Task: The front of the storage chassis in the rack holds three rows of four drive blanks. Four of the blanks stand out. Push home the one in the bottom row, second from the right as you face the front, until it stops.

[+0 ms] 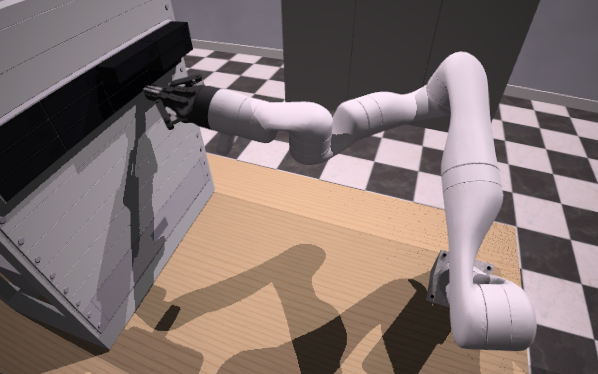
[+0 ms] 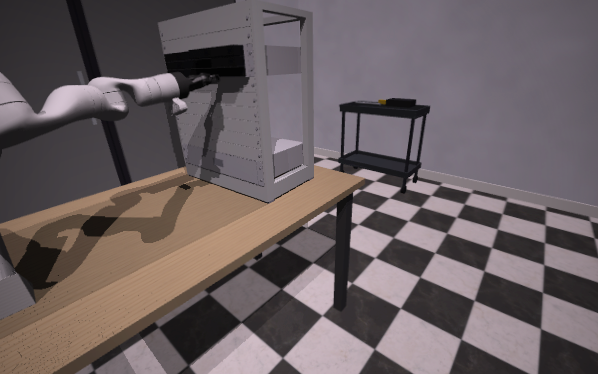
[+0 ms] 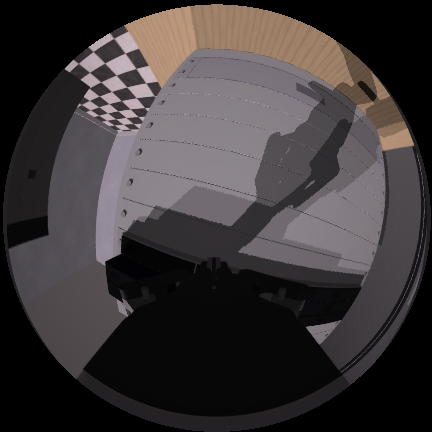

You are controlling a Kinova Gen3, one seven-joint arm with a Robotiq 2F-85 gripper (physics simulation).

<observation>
grey rack: image 1 104,193; image 2; image 3
same spot on grey rack: (image 3: 242,156) = (image 2: 227,117)
</observation>
